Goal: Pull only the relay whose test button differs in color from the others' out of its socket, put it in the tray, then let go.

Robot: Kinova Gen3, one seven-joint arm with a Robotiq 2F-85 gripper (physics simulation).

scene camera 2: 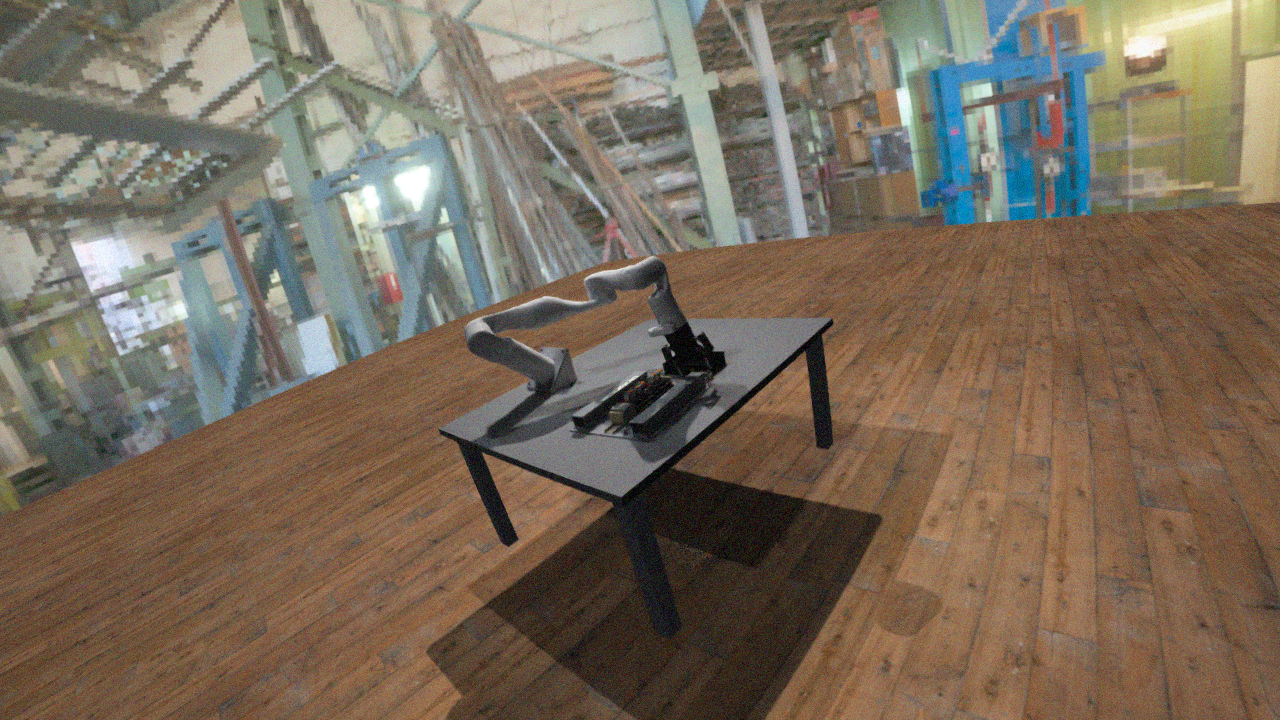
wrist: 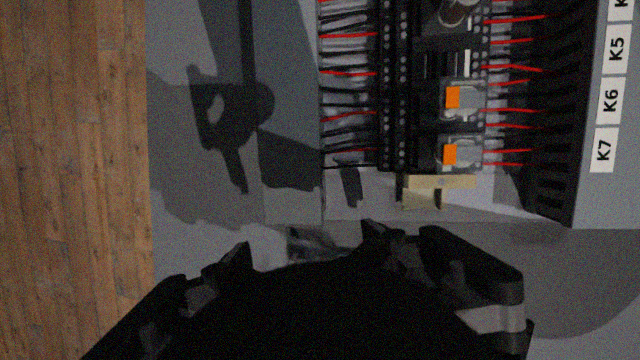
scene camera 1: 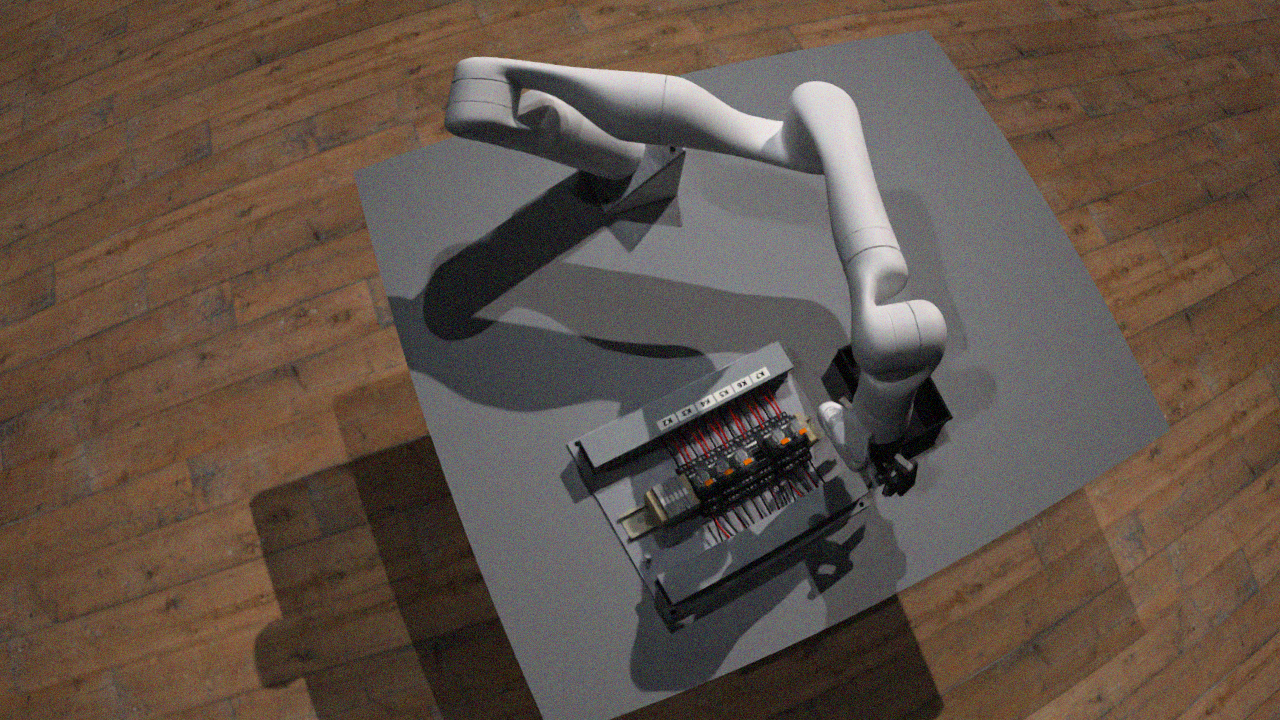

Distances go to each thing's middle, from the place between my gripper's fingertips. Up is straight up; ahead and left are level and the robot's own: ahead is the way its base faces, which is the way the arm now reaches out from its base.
Now: the beige end bracket (wrist: 407, 180) 90 mm behind my hand, 50 mm to the right of it and 10 mm below it. From my hand the other things lie so: mounting panel (wrist: 356, 193) 90 mm behind, 170 mm to the right, 30 mm below.
